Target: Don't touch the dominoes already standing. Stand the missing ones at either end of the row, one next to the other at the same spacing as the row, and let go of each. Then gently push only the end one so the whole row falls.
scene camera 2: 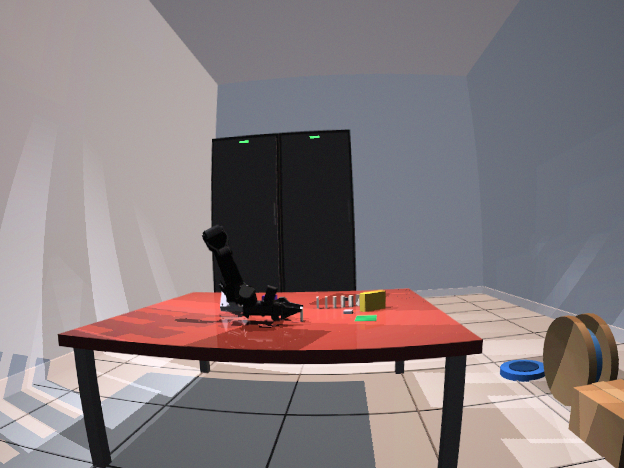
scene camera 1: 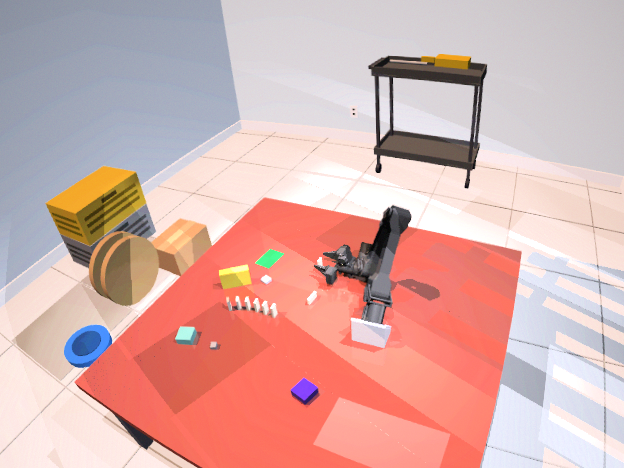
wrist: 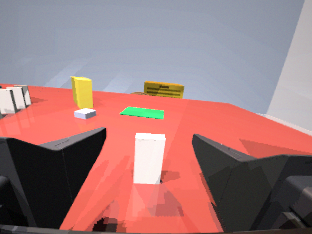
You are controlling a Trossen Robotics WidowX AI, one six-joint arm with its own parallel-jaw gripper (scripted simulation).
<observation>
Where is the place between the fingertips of the gripper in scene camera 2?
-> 302, 308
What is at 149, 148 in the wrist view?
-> A white domino.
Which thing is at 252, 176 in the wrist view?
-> The gripper.
</observation>
